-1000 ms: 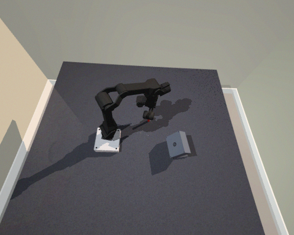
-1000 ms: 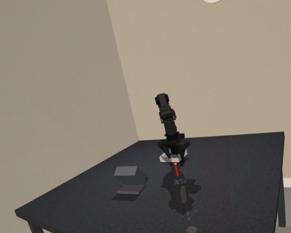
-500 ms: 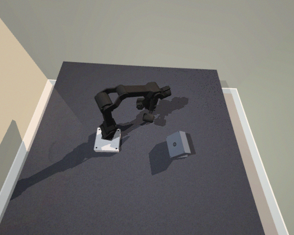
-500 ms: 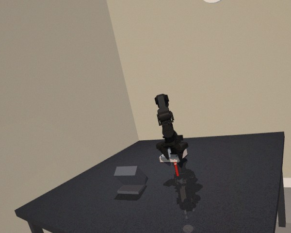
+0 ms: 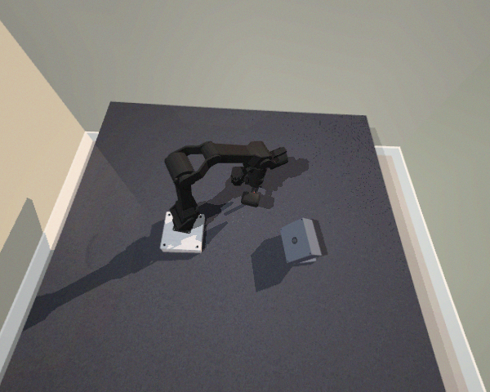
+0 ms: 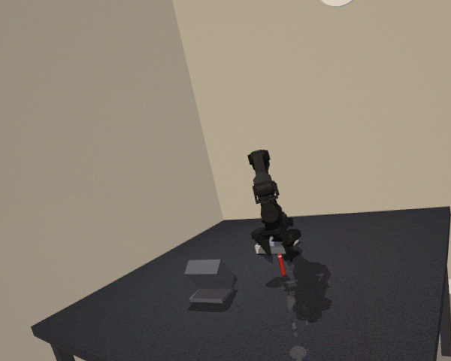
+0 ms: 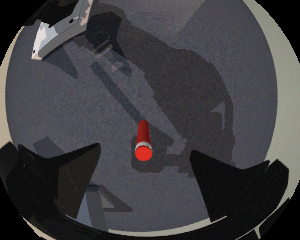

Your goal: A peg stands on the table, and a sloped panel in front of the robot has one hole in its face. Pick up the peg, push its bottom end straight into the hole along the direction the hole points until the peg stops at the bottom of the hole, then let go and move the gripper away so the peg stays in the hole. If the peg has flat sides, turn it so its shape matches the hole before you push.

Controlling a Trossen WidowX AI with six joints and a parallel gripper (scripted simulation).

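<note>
Right now my gripper tip is 10 mm above the red peg. Round my gripper tip: sloped panel (190 mm ahead, 170 mm to the right); then low grey foot (210 mm ahead, 160 mm to the right, 60 mm below).
</note>
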